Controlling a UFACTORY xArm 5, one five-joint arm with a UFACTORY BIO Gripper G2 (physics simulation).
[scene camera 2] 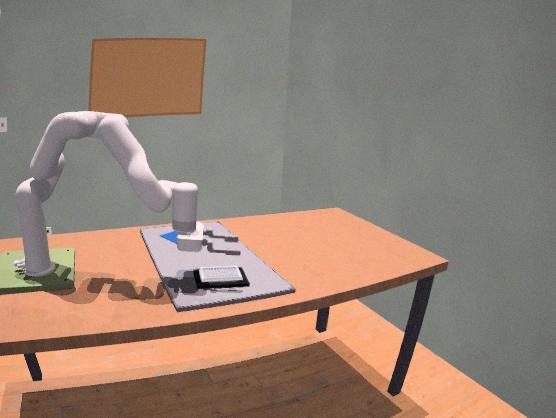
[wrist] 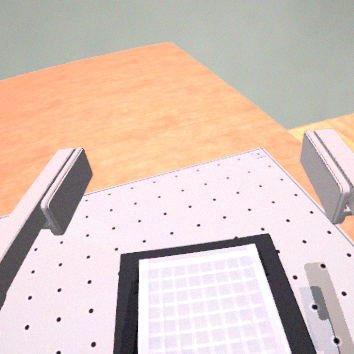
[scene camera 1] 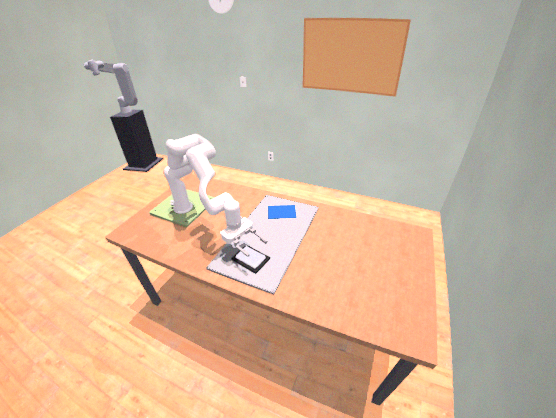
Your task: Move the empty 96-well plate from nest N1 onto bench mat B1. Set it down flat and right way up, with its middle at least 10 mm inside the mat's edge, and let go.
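Seen in the pictures: end effector, tool point: [scene camera 2: 232, 245] [wrist: 189, 180] [scene camera 1: 254, 246]; arm's base, origin of the base link: [scene camera 2: 39, 268] [scene camera 1: 183, 207].
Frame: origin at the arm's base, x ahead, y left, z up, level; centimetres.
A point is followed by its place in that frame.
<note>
The white 96-well plate [scene camera 1: 251, 257] {x 58.2, y -33.2, z 1.8 cm} [scene camera 2: 221, 273] {x 57.3, y -33.4, z 1.9 cm} [wrist: 210, 305] {x 59.7, y -33.7, z 1.1 cm} sits flat in the black nest N1 [scene camera 1: 263, 264] [scene camera 2: 243, 278] [wrist: 284, 300], near the front of the grey board. In the wrist view its lower part is cut off by the frame edge. The blue bench mat B1 [scene camera 1: 282, 212] {x 65.1, y 8.5, z -0.4 cm} [scene camera 2: 169, 237] {x 57.8, y 9.4, z -0.4 cm} lies at the back of the board, partly hidden behind the gripper in scene camera 2's view. My gripper [scene camera 1: 256, 248] {x 60.9, y -33.7, z 10.8 cm} [scene camera 2: 238, 246] {x 60.9, y -33.7, z 10.8 cm} [wrist: 197, 184] {x 60.9, y -33.7, z 10.8 cm} is open and empty. It is above the board, higher than the plate, with its fingers spread apart and pointing sideways.
The grey perforated board [scene camera 1: 287, 245] {x 73.8, y -18.8, z -0.6 cm} [scene camera 2: 267, 282] {x 69.1, y -41.5, z -0.6 cm} [wrist: 165, 215] {x 69.9, y -34.9, z -0.6 cm} lies on the wooden table [scene camera 1: 360, 265] {x 112.6, y -24.3, z -1.9 cm} [scene camera 2: 320, 250] {x 104.7, y -28.2, z -1.9 cm} [wrist: 150, 110] {x 94.8, y -43.2, z -1.9 cm}. The arm's base stands on a green plate [scene camera 1: 165, 212] {x -9.1, y -7.3, z 0.2 cm} [scene camera 2: 62, 257] {x 10.2, y 7.4, z -0.3 cm} at the left. A second arm on a black pedestal [scene camera 1: 134, 140] stands beyond the table.
</note>
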